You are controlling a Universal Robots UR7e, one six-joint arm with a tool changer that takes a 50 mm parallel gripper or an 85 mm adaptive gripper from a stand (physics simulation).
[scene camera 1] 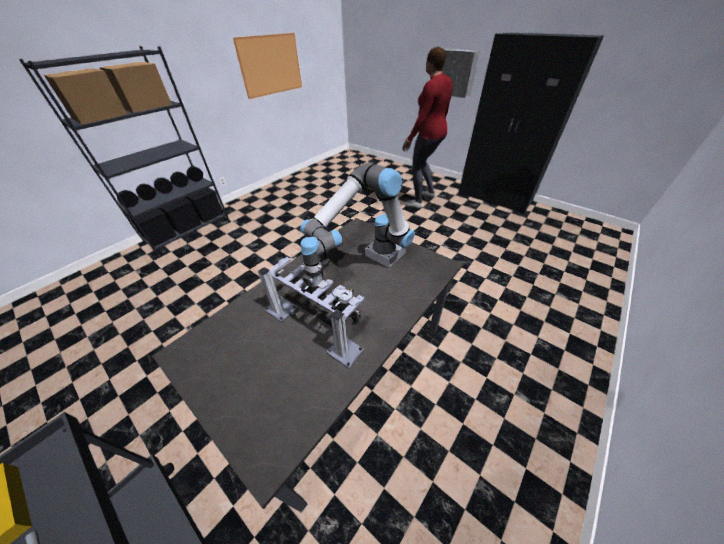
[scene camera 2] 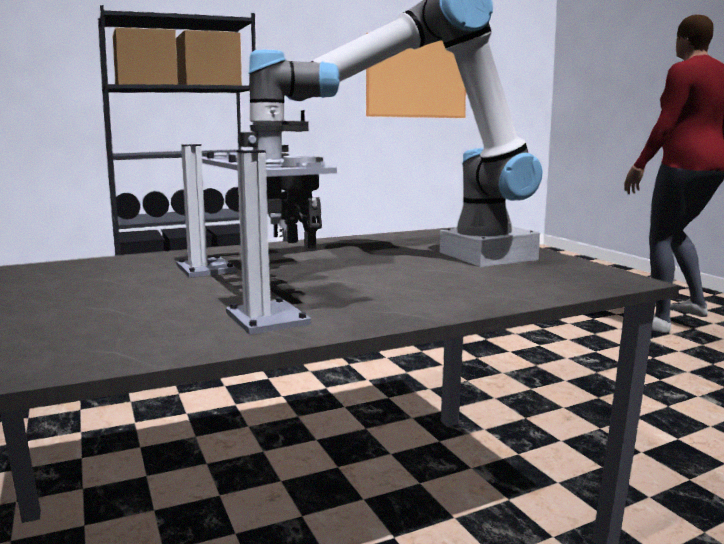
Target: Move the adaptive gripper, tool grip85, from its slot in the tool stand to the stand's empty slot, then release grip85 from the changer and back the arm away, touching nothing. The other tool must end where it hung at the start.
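Where they show: arm's base, origin of its link: [scene camera 1: 384, 247] [scene camera 2: 484, 231].
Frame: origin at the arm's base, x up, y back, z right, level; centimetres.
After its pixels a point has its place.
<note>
The tool stand [scene camera 1: 341, 333] @[x 14.2, y -70.6, z -37.8 cm] [scene camera 2: 253, 233] @[x 9.8, y -70.2, z -37.6 cm] has two pale posts and a slotted top rail. The arm's wrist is upright over the rail's middle, and its changer [scene camera 1: 314, 273] [scene camera 2: 269, 143] meets the coupling of the tool there. Whether it is locked on cannot be told. A second tool [scene camera 1: 342, 294] @[x 21.6, y -59.4, z -26.9 cm] [scene camera 2: 304, 160] @[x 22.2, y -59.1, z -31.7 cm] hangs at the rail's near end in scene camera 1. Dark jointed fingers [scene camera 2: 314, 215] hang below the rail; the tools overlap there, so I cannot tell which is grip85. The far-left slot shows no tool. The middle tool's fingers are mostly hidden, their opening unclear.
The stand and the arm's base [scene camera 1: 384, 255] @[x -0.1, y -6.4, z -5.7 cm] [scene camera 2: 488, 247] @[x -2.2, y -5.0, z -10.6 cm] are on the dark table [scene camera 1: 234, 409] @[x -7.2, y -119.6, z -21.9 cm] [scene camera 2: 117, 315] @[x -7.2, y -95.6, z -24.0 cm]. A person in red [scene camera 1: 433, 108] [scene camera 2: 690, 116] stands beyond the base. A shelf rack [scene camera 1: 146, 153] [scene camera 2: 105, 134] stands by the wall, and a black cabinet [scene camera 1: 526, 116] is at the back.
</note>
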